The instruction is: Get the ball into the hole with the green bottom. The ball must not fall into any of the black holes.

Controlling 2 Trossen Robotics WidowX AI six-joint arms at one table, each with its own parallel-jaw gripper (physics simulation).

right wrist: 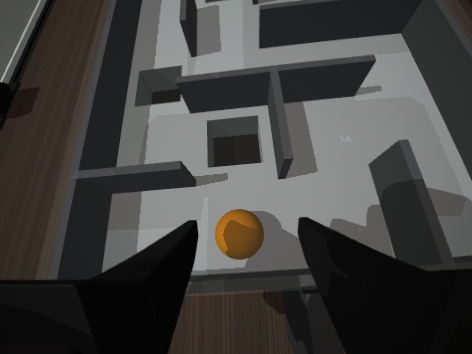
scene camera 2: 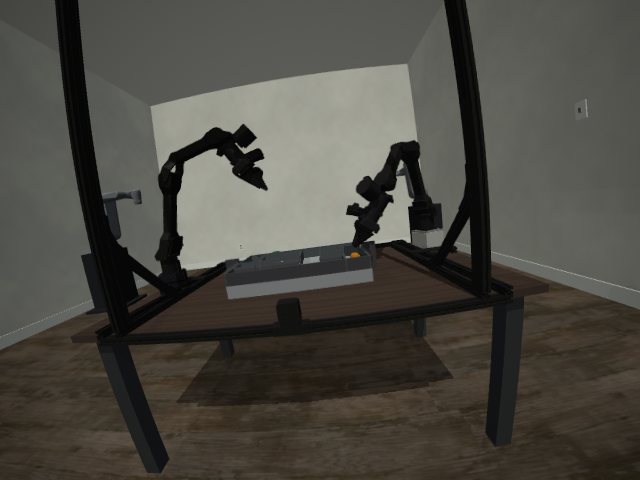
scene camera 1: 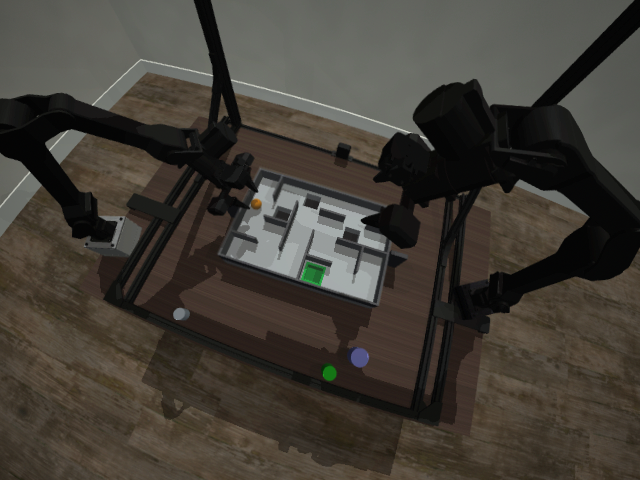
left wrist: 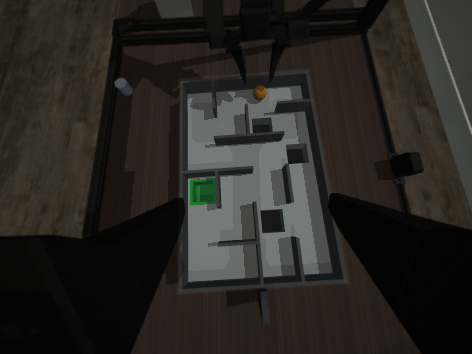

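The orange ball rests on the white maze floor beside the end wall nearest my right gripper. The grey-walled maze lies on the table. Its green-bottomed hole is by a long side wall. Black holes show, one close to the ball. My right gripper is partly open above the end wall, its fingertips around the ball in the right wrist view, not gripping it. My left gripper is wide open, high above the maze's other end.
Handles stick out from the maze's ends. A purple cylinder, a green one and a white one stand near the table edge. A black box sits on the frame.
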